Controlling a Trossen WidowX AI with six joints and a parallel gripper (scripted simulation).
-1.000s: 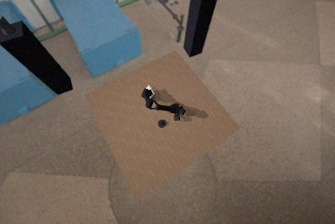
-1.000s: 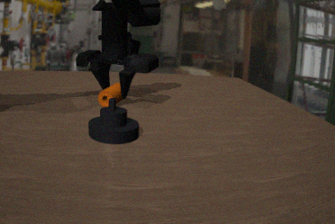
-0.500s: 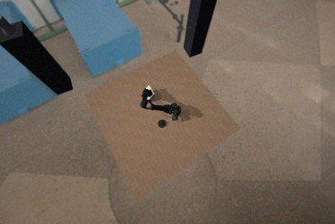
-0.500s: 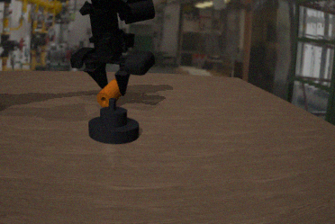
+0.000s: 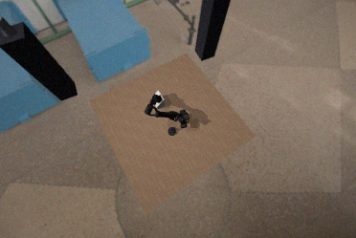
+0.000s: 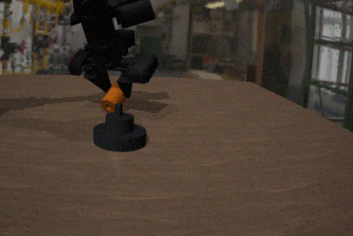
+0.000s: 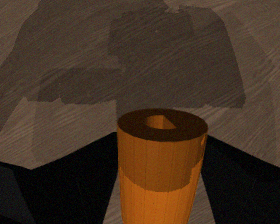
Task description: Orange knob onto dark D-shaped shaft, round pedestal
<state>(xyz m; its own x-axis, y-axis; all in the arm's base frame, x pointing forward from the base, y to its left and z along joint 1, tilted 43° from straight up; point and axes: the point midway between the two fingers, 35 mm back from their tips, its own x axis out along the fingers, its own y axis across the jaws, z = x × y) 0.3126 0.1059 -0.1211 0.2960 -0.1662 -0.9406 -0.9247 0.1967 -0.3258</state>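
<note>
Now: the pedestal 3 cm ahead of my gripper tip and 19 cm to the right of it. The rest, counted from my gripper tip: orange knob 1 cm behind, 2 cm to the right.
</note>
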